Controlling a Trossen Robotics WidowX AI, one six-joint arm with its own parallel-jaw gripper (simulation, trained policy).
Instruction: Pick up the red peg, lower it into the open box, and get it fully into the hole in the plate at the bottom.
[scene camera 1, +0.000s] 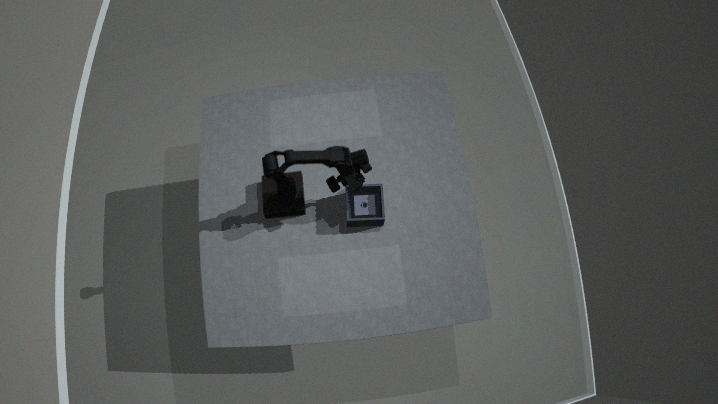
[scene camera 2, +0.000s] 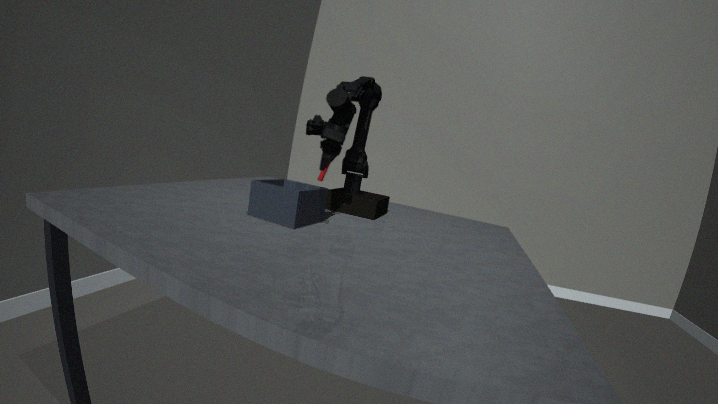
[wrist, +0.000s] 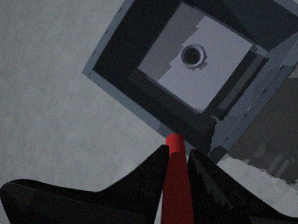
Observation:
I see my gripper (scene camera 2: 321, 170), a grey box (scene camera 2: 293, 204) and a pale plate (wrist: 185, 37).
The grey box is seen too in scene camera 1 (scene camera 1: 366, 189) and in the wrist view (wrist: 113, 66). My gripper also shows in the wrist view (wrist: 178, 153). Scene camera 2 does not show the pale plate, which is hidden by the grey box.

